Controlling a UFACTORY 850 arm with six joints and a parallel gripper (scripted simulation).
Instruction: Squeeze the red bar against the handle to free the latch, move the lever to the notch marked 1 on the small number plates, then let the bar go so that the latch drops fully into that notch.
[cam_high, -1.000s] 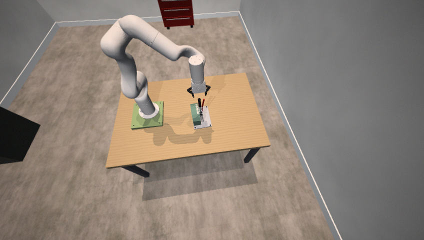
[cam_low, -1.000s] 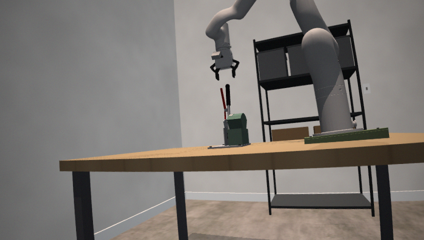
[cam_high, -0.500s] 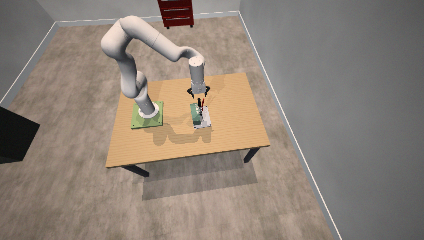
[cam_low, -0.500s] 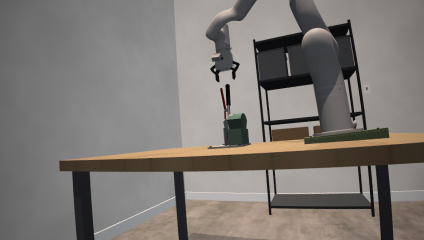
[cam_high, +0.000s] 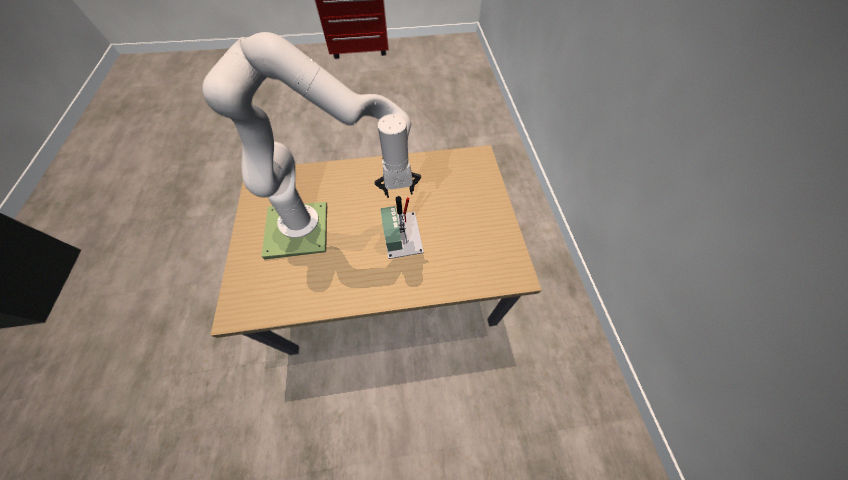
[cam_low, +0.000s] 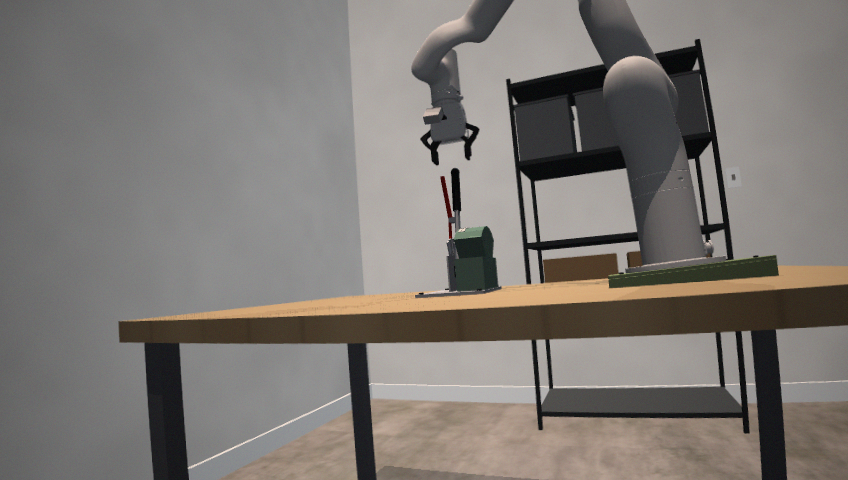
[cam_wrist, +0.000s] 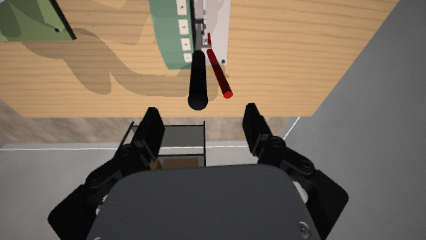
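Right now my hand is 20 mm short of the red bar, 10 mm to the right of it and 170 mm above it.
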